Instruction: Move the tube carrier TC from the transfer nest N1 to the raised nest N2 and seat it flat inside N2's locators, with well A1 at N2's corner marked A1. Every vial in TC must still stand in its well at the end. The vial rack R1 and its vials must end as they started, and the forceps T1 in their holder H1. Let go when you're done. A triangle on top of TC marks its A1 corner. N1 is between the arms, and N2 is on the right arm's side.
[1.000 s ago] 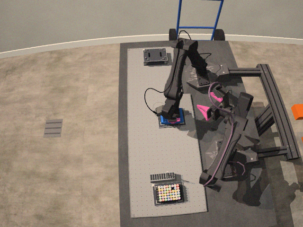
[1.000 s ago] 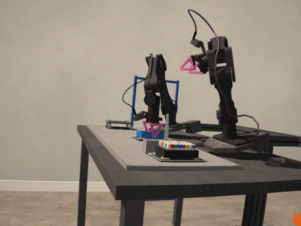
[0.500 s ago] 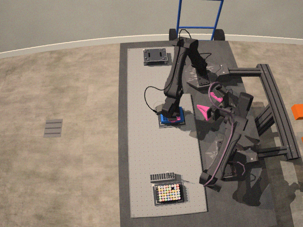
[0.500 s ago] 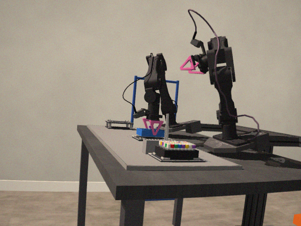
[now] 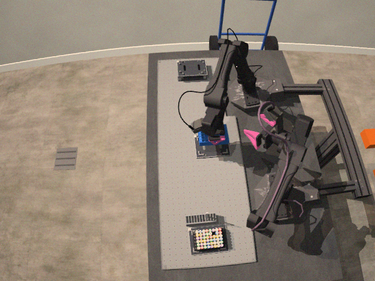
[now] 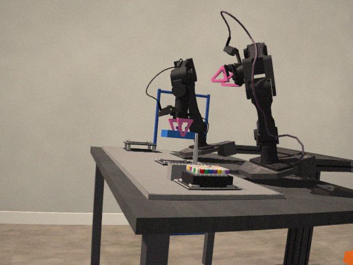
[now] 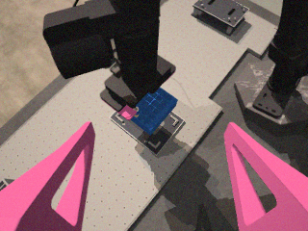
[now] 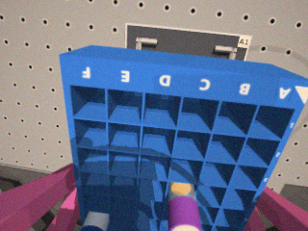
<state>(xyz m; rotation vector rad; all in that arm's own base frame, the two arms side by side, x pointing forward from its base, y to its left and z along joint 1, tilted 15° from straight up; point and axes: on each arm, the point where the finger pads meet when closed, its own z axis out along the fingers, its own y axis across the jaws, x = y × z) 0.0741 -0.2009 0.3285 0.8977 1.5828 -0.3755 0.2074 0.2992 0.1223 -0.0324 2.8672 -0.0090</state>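
The corner label A1 is 100 mm ahead of my right hand, 540 mm to the right of it and 80 mm below it. From my right hand the other things lie so: holder H1: 100 mm ahead, 340 mm to the left, 110 mm below; blue tube carrier TC: right at my right hand.
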